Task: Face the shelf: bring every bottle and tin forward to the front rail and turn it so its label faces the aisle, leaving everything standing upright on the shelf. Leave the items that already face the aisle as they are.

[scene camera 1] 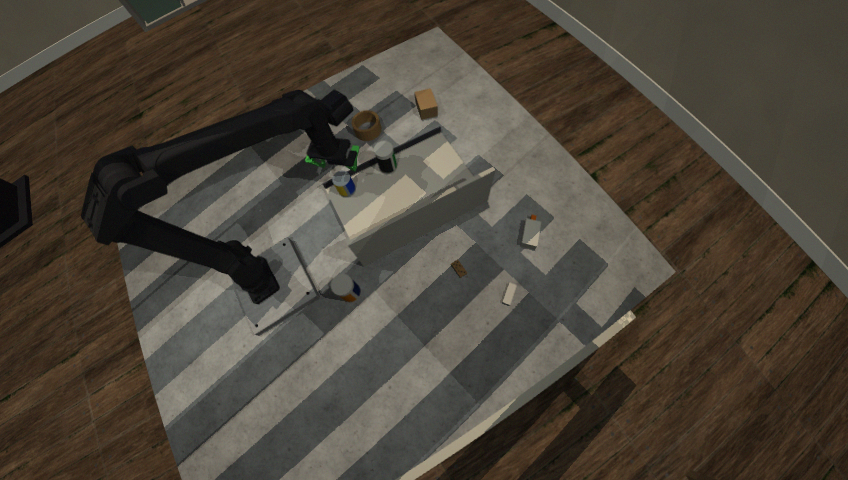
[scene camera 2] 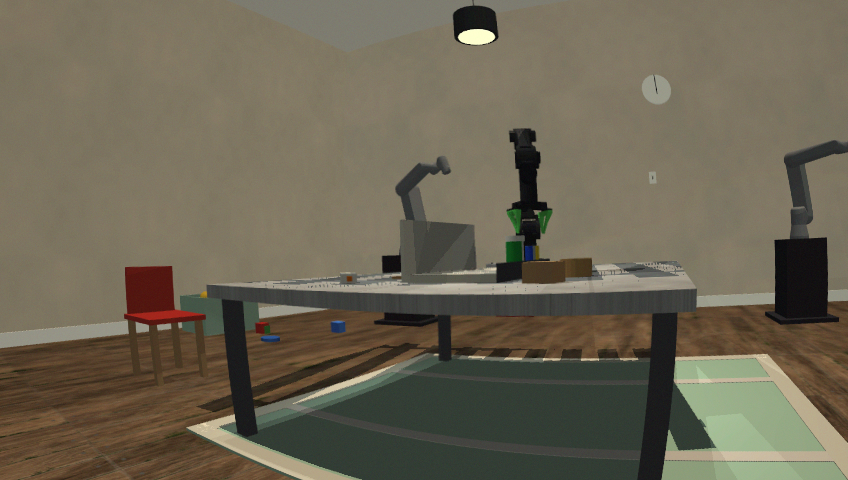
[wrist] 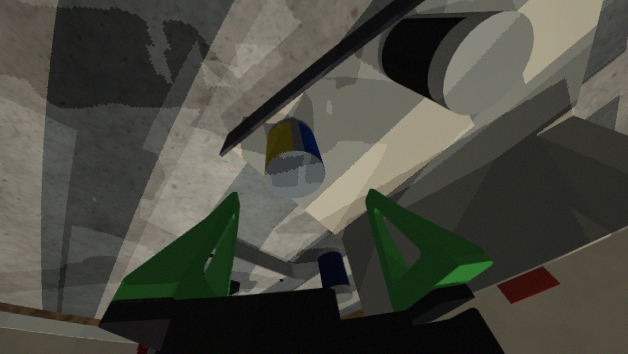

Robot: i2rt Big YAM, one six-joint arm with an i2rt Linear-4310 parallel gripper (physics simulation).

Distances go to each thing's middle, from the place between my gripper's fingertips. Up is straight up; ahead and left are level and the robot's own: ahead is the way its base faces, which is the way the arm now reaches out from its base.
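The shelf (scene camera 1: 431,186) is 50 mm below my hand, 130 mm ahead of it and 120 mm to the right of it. I see the cream shelf board (scene camera 1: 430,167) 130 mm below my hand, 120 mm to the right of it and 130 mm ahead of it. The black rail (wrist: 377,24) is 20 mm to the left of my hand, 150 mm ahead of it and 110 mm below it, while the grey shelf back panel (scene camera 1: 387,237) is 260 mm to the right of my hand, 110 mm ahead of it and 50 mm below it.
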